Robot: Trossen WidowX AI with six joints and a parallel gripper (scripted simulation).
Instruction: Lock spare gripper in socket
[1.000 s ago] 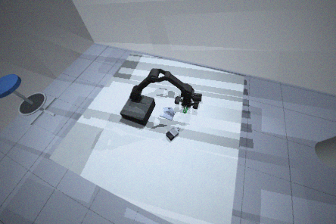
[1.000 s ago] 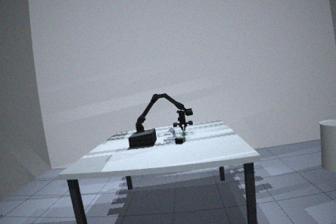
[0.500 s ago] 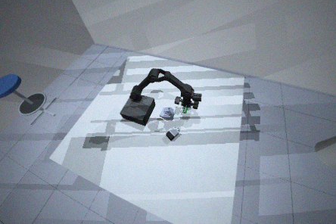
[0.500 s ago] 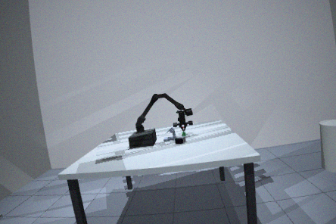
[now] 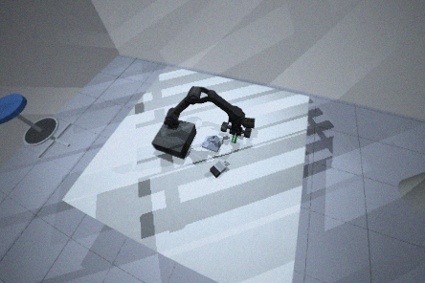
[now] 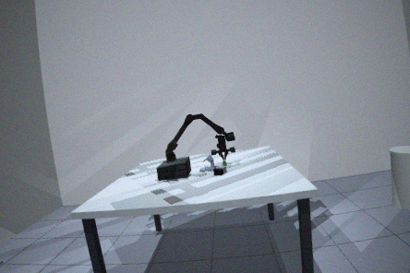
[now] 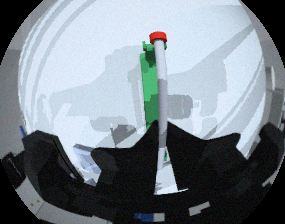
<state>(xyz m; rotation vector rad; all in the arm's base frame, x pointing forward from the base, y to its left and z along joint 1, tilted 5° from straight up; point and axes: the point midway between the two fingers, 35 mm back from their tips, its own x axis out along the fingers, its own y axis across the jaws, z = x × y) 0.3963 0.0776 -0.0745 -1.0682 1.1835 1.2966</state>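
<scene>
Now: the green bracket 2 cm to the left of my gripper tip. Also, from my gripper tip: mount 12 cm behind, 10 cm to the right, 3 cm above; spare gripper 4 cm behind, 24 cm to the right.
</scene>
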